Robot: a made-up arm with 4 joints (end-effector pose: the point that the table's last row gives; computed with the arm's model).
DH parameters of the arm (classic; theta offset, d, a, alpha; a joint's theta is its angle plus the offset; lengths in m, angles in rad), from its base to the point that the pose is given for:
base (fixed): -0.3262 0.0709 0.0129 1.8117
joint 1: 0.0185 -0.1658 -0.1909 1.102
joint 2: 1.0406 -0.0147 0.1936 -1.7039
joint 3: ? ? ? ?
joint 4: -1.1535 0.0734 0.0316 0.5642
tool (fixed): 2.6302 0.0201 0 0
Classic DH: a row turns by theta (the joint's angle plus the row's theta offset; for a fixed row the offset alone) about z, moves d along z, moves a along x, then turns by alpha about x.
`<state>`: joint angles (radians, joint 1 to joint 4).
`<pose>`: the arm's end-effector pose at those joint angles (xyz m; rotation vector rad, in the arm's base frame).
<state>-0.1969 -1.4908 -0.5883 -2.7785</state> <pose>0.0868 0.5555 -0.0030 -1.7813 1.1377 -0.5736</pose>
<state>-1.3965 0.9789 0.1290 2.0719</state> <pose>0.1151 -0.2621 0.0956 0.9266 0.0263 0.9465</pose>
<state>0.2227 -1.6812 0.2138 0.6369</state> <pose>0.1199 0.5495 0.0202 0.1682 0.0563 2.1709</pose>
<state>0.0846 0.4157 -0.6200 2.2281</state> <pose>0.1128 -0.1572 0.1099 0.4029 -1.7122 1.2074</pose>
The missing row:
joint 3: -0.7368 -0.297 0.0452 -1.5585
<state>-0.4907 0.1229 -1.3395 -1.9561</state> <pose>0.1752 -0.0187 -0.0201 0.2523 2.4654 -0.9628</pose>
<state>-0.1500 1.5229 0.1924 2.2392</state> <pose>-0.2973 -0.1800 0.2538 -0.3904 -0.7836 0.7559</pose>
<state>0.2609 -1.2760 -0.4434 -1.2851</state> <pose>0.2263 0.4419 0.0419 -0.6103 0.7602 0.0210</pose>
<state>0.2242 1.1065 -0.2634 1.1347</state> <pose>-0.2155 -0.1826 0.1325 -0.0980 -1.1682 -0.1419</pose>
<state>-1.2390 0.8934 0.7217 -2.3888</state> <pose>0.1713 -0.1577 0.0806 -2.1777 0.8227 -2.0135</pose>
